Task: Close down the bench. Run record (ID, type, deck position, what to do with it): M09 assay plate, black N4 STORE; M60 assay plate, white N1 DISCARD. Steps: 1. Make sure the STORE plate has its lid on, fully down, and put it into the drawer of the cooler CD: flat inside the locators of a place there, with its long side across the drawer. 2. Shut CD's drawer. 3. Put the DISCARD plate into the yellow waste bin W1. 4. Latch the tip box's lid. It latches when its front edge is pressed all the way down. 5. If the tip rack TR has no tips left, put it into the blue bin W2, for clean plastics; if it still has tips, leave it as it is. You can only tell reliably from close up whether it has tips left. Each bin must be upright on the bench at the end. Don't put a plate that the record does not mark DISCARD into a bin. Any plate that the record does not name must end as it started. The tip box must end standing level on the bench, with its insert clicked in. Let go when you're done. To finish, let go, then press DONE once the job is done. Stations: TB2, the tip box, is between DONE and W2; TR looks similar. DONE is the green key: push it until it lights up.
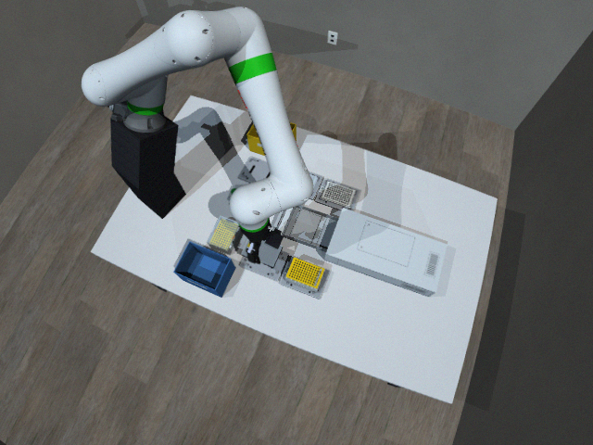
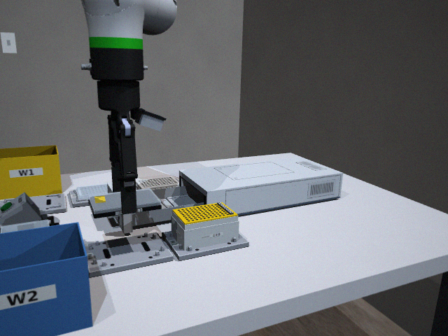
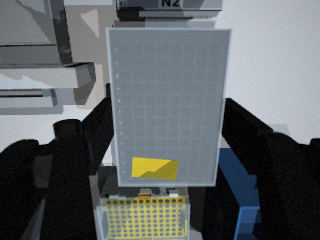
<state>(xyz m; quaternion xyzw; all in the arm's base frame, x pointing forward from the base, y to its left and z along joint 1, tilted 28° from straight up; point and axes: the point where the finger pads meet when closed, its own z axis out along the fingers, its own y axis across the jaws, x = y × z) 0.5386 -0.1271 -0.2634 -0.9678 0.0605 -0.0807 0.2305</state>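
The cooler drawer is 180 mm to the left of my hand, 150 mm ahead of it and 100 mm below it. The rest, counted from my hand: yellow insert 180 mm behind, 90 mm below, 40 mm to the left; black plate 20 mm below; yellow-topped tip rack TR 160 mm ahead, 90 mm below, 30 mm to the right.
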